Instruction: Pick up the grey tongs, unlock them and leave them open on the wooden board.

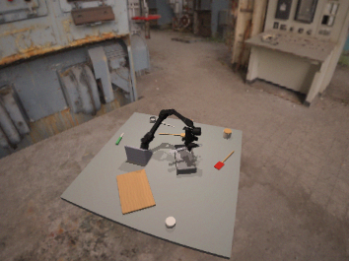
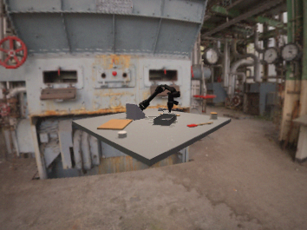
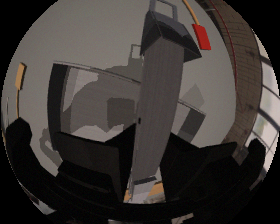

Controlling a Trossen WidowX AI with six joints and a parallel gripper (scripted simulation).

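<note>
The grey roasting tin is 3 cm behind my gripper tip, 3 cm to the right of it and 7 cm below it. From my gripper tip the other things lie so: grey tongs: 1 cm behind, 4 cm above; then red spatula: 31 cm ahead, 3 cm to the left, 9 cm below; then jar: 33 cm ahead, 40 cm to the left, 6 cm below.
</note>
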